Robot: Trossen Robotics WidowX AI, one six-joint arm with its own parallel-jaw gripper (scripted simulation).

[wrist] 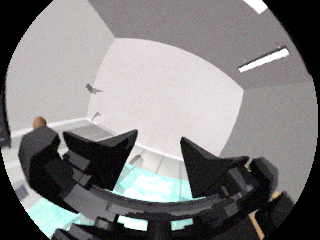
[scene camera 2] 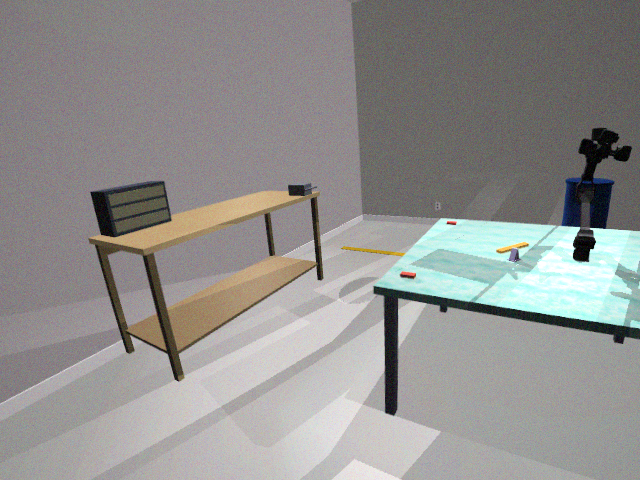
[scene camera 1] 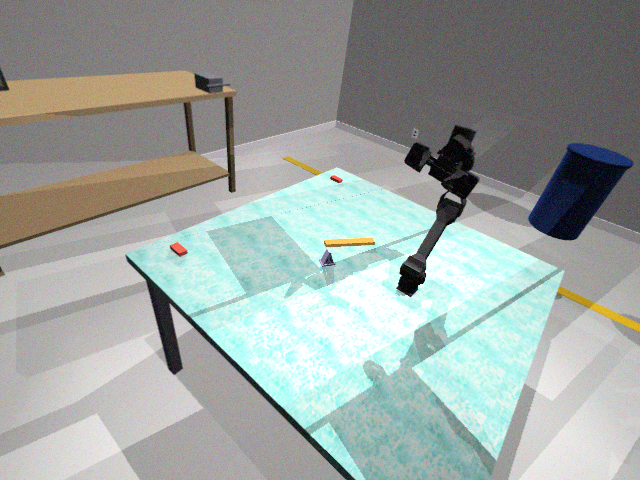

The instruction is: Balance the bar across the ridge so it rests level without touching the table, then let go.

The gripper shows in the wrist view [159,136], in scene camera 2 and in scene camera 1. One and the same spot on the gripper: [scene camera 1: 453,183] is [scene camera 2: 620,153].
